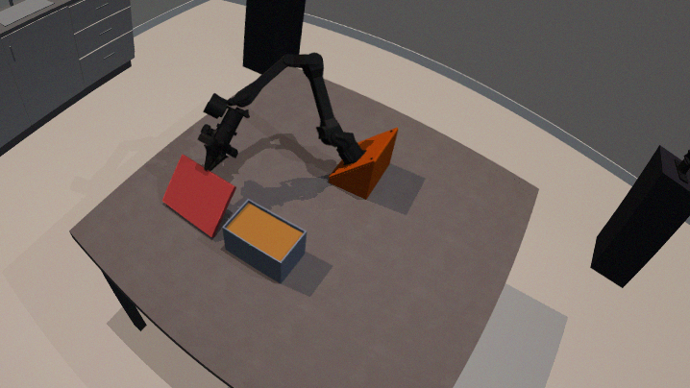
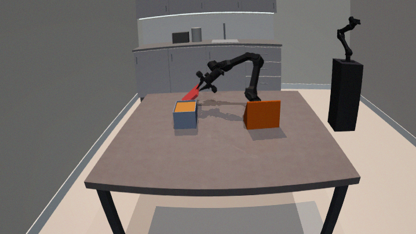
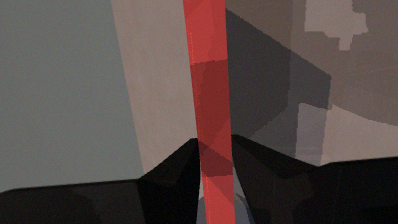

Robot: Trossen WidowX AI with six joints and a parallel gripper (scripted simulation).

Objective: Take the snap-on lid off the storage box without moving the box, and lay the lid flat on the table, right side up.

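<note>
The red lid is 6 cm ahead of my gripper tip, 1 cm to the left of it and 5 cm below it. The rest, counted from my gripper tip: blue-grey storage box 4 cm ahead, 28 cm to the left, 7 cm below.
</note>
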